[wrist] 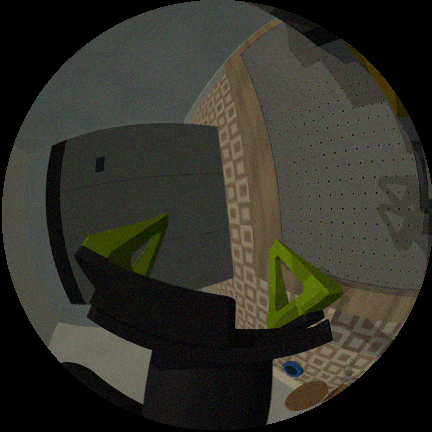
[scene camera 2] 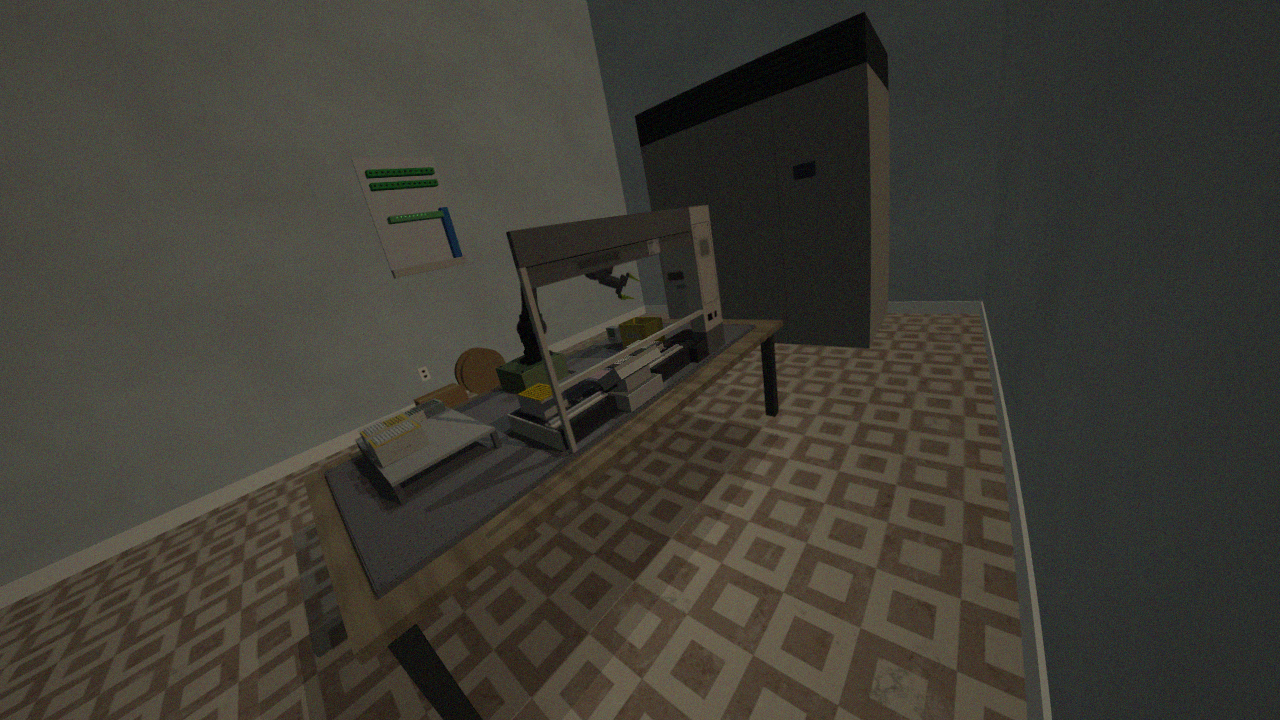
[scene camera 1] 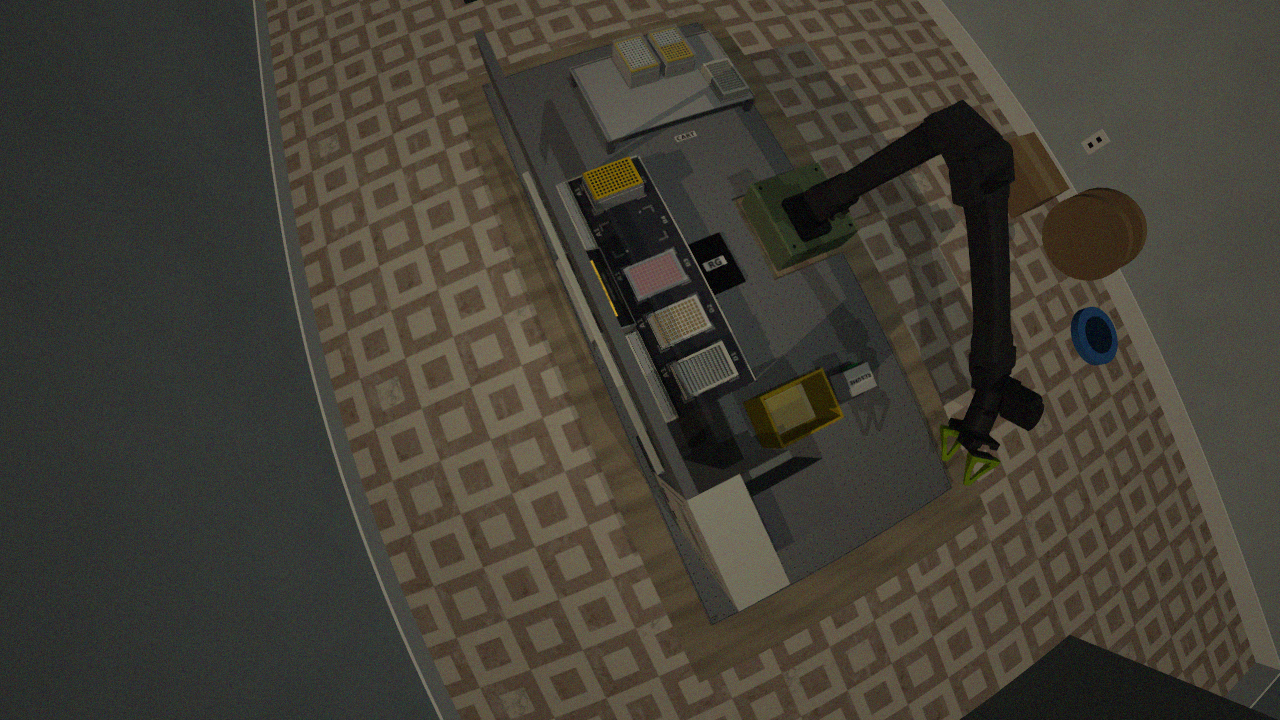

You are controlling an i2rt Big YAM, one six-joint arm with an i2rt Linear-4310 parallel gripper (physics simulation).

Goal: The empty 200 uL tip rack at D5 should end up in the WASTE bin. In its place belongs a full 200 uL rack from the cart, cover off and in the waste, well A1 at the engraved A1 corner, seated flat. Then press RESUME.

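Seen in the pictures: gripper, fingertip midpoint: (wrist: pixel 222 233) (scene camera 2: pixel 636 289) (scene camera 1: pixel 954 472); arm's base at its link origin: (scene camera 2: pixel 536 358) (scene camera 1: pixel 805 217).
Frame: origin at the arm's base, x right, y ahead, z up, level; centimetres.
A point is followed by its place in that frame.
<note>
My gripper (scene camera 1: pixel 955 470) @[x -66.9, y 2.4, z 13.5 cm] (scene camera 2: pixel 631 287) @[x -66.9, y 2.4, z 13.5 cm] (wrist: pixel 222 233) @[x -66.9, y 2.4, z 13.5 cm] is open and empty, raised near the table's corner beyond the bin. The yellow-topped tip rack (scene camera 1: pixel 613 179) @[x 24.5, y 41.4, z 3.0 cm] (scene camera 2: pixel 537 395) @[x 27.4, y 43.7, z 3.1 cm] sits at the deck's far end, at D5, its holes dark. The cart (scene camera 1: pixel 626 109) @[x 48.0, y 28.2, z -2.9 cm] (scene camera 2: pixel 456 443) @[x 49.9, y 33.1, z -2.9 cm] holds two racks side by side: one rack (scene camera 1: pixel 636 55) @[x 59.2, y 20.7, z 4.2 cm] shows pale tops throughout, the other rack (scene camera 1: pixel 672 50) @[x 57.7, y 10.7, z 4.1 cm] shows pale and bare yellow areas. Covers are hard to make out. The yellow waste bin (scene camera 1: pixel 776 433) @[x -43.2, y 32.8, z 4.5 cm] (scene camera 2: pixel 640 330) (wrist: pixel 387 80) stands beside the white RESUME box (scene camera 1: pixel 859 378) @[x -40.9, y 7.8, z 1.6 cm].
A pale translucent tray (scene camera 1: pixel 726 78) @[x 46.9, y -1.5, z 0.0 cm] lies at the cart's edge. The deck also holds a pink plate (scene camera 1: pixel 656 273) @[x 0.2, y 40.7, z -1.6 cm], a beige rack (scene camera 1: pixel 680 322) @[x -12.5, y 40.4, z -1.7 cm] and a white rack (scene camera 1: pixel 705 369) @[x -24.6, y 40.1, z -0.2 cm]. A frame and a white tower (scene camera 1: pixel 738 541) @[x -46.8, y 55.8, z 47.0 cm] border the deck. A black RG pad (scene camera 1: pixel 726 275) @[x -4.6, y 23.1, z -8.1 cm] lies alongside.
</note>
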